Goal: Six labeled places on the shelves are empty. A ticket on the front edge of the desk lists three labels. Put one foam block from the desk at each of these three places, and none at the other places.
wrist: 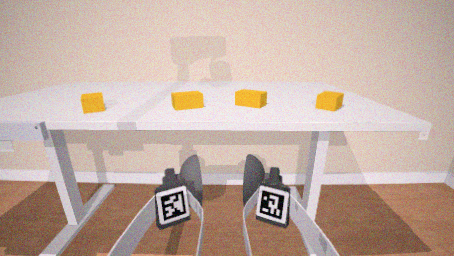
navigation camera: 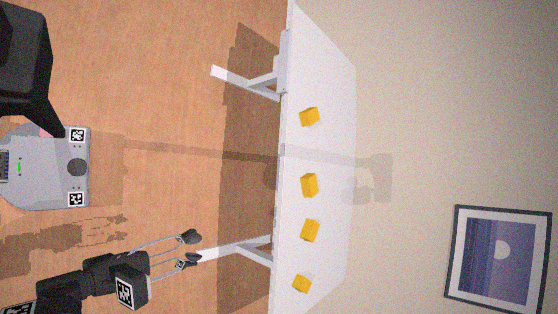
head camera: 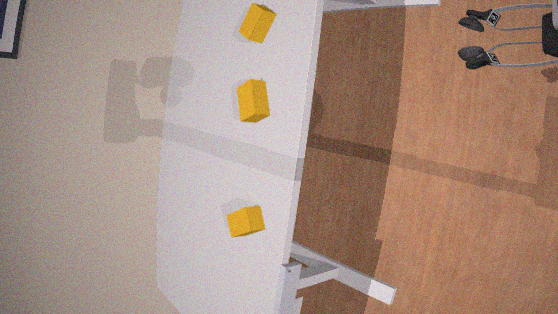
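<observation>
The white desk carries several yellow foam blocks. In the wrist view, from left to right, they are the first block, the second block, the third block and the rightmost block. My gripper is open and empty, in front of the desk and apart from it, pointing toward it. No ticket text or shelf can be made out.
Desk legs with feet stand on the wooden floor. A control box hangs under the desk's front edge at the left. The wall stands behind the desk, with a framed picture. My base is in front.
</observation>
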